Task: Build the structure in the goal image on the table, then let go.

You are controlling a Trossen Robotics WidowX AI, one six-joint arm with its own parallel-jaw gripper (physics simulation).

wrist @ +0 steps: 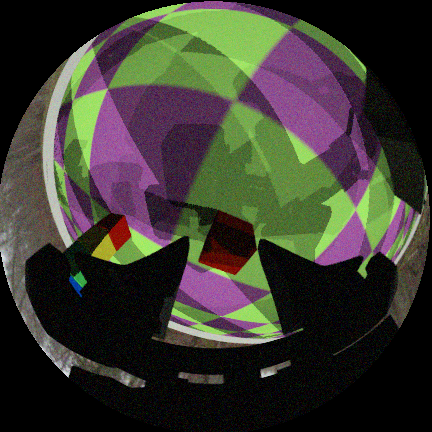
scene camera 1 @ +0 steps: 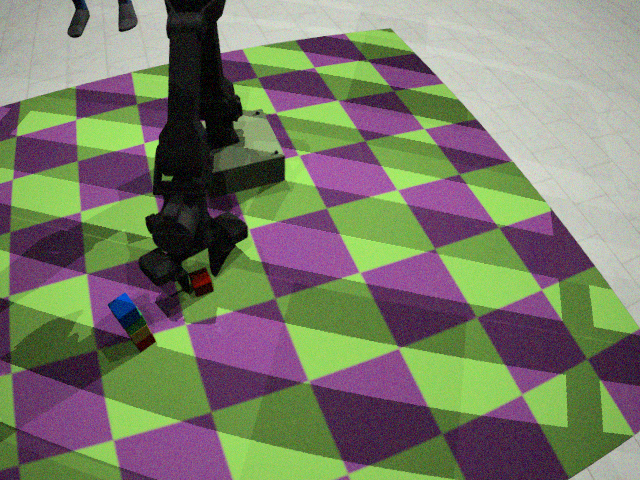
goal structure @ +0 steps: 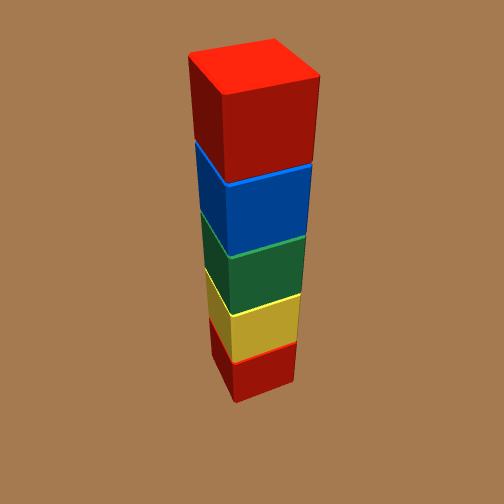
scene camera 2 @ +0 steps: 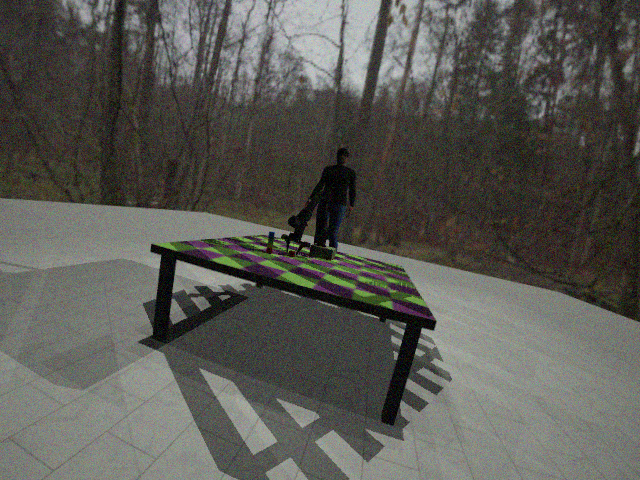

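Observation:
A loose red block rests on the checkered table, between the fingertips. My gripper is open around it, with a gap to the finger on each side in the wrist view. A separate upright stack stands to the left in scene camera 1: a blue block on top, then a green block, a yellow block and a red block at the bottom. In the wrist view the left finger partly hides the stack.
The arm's grey base box stands on the green and purple checkered table, behind the gripper in scene camera 1. A person stands beyond the table. Shadows cross the table top.

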